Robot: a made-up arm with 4 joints.
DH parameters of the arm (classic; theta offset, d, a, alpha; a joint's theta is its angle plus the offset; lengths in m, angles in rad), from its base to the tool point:
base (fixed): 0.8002 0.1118 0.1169 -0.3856
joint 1: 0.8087 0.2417 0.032 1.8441
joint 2: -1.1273 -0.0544 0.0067 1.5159
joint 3: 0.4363 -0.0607 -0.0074 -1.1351
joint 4: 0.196 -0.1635 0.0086 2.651
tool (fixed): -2.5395 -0.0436 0 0
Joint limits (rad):
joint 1: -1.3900..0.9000
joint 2: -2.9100..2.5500
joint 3: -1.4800..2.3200
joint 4: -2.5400..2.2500
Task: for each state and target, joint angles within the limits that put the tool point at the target. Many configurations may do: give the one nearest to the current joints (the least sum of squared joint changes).
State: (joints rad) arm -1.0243 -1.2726 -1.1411 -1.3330
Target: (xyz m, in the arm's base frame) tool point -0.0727 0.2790 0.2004
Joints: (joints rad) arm -0.5774 -2.0767 -1.1070 -1.2379
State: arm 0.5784 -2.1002 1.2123 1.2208
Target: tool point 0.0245 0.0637 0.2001
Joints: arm 0.6111 -1.6293 1.8476 1.1063
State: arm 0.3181 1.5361 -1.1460 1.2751
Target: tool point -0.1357 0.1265 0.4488
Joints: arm 0.0036 1.3407 -0.8163 1.2596
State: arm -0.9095 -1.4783 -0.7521 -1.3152
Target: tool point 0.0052 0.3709 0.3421
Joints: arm -0.8285 -0.4865 -0.8801 -0.9011
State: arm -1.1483 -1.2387 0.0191 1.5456
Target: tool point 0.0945 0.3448 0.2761
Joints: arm -1.3900 -1.3082 -0.3316 1.7298
